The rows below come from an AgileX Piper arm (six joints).
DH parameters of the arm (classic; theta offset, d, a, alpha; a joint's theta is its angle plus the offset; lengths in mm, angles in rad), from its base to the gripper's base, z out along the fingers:
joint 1: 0 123 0 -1.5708
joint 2: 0.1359 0 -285 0
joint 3: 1.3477 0 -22 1.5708
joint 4: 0 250.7 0 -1.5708
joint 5: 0 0 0 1.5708
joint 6: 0 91 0 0
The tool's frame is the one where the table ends.
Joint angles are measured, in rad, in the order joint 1, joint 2, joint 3, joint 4, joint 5, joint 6. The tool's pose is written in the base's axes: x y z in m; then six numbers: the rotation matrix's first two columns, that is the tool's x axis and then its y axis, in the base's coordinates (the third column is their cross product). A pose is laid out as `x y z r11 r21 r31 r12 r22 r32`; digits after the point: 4 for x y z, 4 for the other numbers.
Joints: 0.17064 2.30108 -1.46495 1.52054 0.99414 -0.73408
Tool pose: 0.4300 0.1514 0.1164 -0.9747 0.2081 -0.0812 0.0116 0.4100 0.9120
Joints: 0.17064 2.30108 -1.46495 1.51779 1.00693 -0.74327
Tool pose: 0.4290 0.1519 0.1169 -0.9772 0.1940 -0.0865 -0.0003 0.4060 0.9139
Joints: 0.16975 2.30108 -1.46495 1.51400 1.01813 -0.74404
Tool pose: 0.4282 0.1519 0.1173 -0.9792 0.1844 -0.0849 -0.0038 0.4019 0.9157
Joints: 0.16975 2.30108 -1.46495 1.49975 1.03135 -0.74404
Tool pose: 0.4266 0.1521 0.1171 -0.9826 0.1653 -0.0846 -0.0110 0.4032 0.9151
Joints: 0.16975 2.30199 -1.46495 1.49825 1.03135 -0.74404
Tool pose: 0.4265 0.1521 0.1167 -0.9828 0.1642 -0.0841 -0.0108 0.4043 0.9146
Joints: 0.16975 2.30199 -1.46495 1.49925 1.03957 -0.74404
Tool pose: 0.4260 0.1524 0.1171 -0.9838 0.1594 -0.0815 -0.0114 0.3986 0.9170
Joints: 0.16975 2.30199 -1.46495 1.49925 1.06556 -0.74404
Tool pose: 0.4243 0.1533 0.1185 -0.9871 0.1421 -0.0742 -0.0144 0.3826 0.9238
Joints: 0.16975 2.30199 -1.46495 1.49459 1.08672 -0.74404
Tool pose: 0.4226 0.1539 0.1193 -0.9898 0.1244 -0.0694 -0.0183 0.3726 0.9278
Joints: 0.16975 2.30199 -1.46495 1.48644 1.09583 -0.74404
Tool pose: 0.4216 0.1541 0.1193 -0.9913 0.1123 -0.0687 -0.0221 0.3722 0.9279
